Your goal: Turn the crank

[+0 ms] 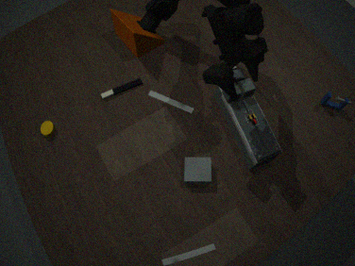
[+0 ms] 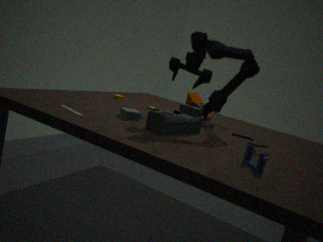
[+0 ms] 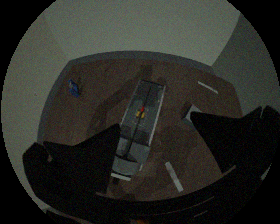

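The red pointer lies 110 mm below my gripper tip, 50 mm ahead of it and 20 mm to the left of it. From my gripper tip the other things lie so: grey block: 170 mm to the right, 170 mm below, 80 mm ahead; yellow disc: 520 mm to the right, 270 mm behind, 180 mm below; black-and-white marker: 280 mm behind, 250 mm to the right, 190 mm below.
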